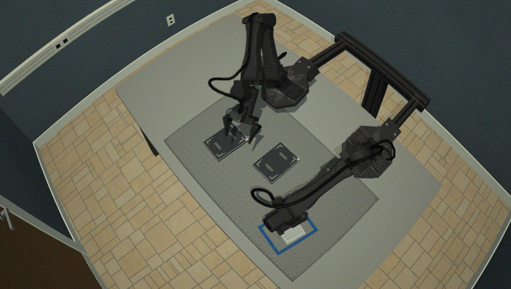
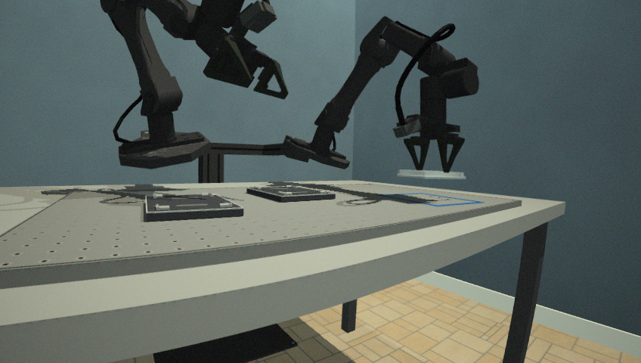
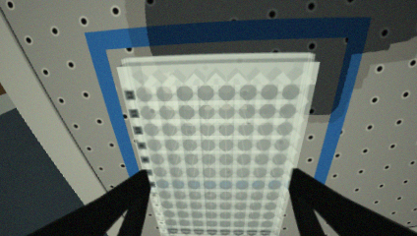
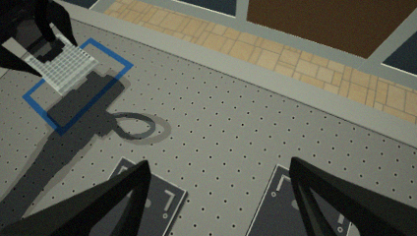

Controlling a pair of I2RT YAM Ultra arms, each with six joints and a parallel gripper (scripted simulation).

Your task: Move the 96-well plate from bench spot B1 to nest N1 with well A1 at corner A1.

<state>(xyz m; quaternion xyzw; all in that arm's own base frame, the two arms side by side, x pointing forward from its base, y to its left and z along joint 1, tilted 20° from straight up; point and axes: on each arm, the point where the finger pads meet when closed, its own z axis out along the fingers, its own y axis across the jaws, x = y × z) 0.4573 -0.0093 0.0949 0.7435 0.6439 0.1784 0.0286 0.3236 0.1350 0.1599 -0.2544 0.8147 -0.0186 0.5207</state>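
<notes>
Now: the A1 label 260 mm behind my left hand, 180 mm to the right of it and 60 mm below it. Round my left hand: 96-well plate 10 mm below.
</notes>
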